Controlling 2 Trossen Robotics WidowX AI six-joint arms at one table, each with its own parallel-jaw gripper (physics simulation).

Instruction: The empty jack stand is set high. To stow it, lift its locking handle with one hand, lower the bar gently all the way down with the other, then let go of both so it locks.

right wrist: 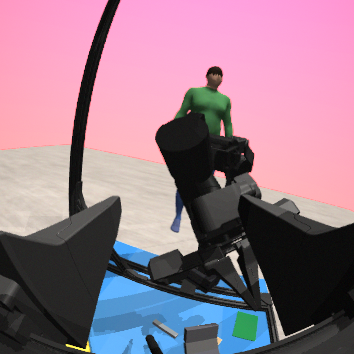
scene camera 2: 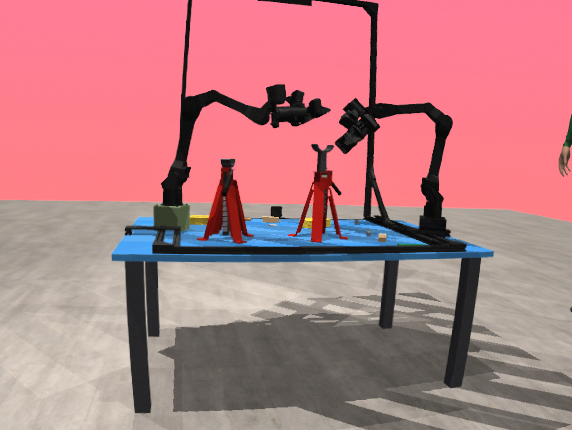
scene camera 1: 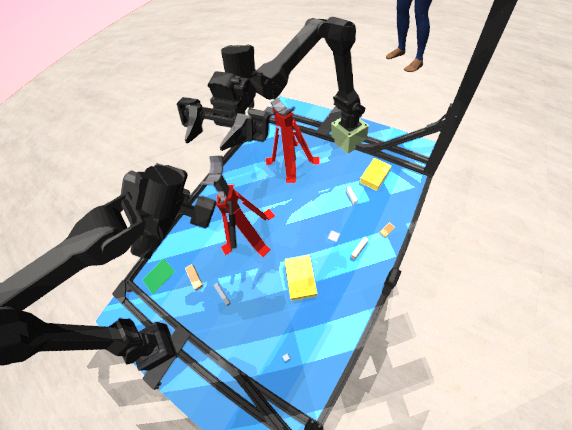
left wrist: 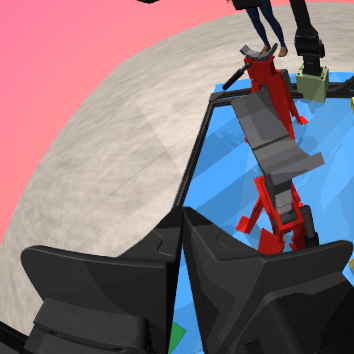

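The high-set red jack stand [scene camera 1: 255, 237] [scene camera 2: 318, 210] [left wrist: 270, 242] stands upright, its grey bar [scene camera 1: 220, 185] [scene camera 2: 322, 161] [left wrist: 283, 200] raised, with a forked saddle [scene camera 1: 216, 167] [left wrist: 265, 135] [right wrist: 201, 339] on top. Its black locking handle [scene camera 1: 232, 227] [scene camera 2: 336, 188] [left wrist: 310, 225] [right wrist: 154, 345] slants down from the stand's head. My left gripper [scene camera 2: 343, 148] [left wrist: 181, 213] is shut and empty, beside the saddle in scene camera 2; its fingertips are hidden in scene camera 1. My right gripper [scene camera 1: 207, 141] [scene camera 2: 328, 110] is open and empty, higher than the saddle.
A second red jack stand [scene camera 1: 287, 145] [scene camera 2: 218, 215] [left wrist: 274, 85] stands low behind. Yellow blocks [scene camera 1: 301, 280] [scene camera 1: 375, 174], small white and orange pieces and a green card [scene camera 1: 158, 276] [right wrist: 245, 326] lie on the blue table. Black frame rails [scene camera 2: 300, 248] edge it.
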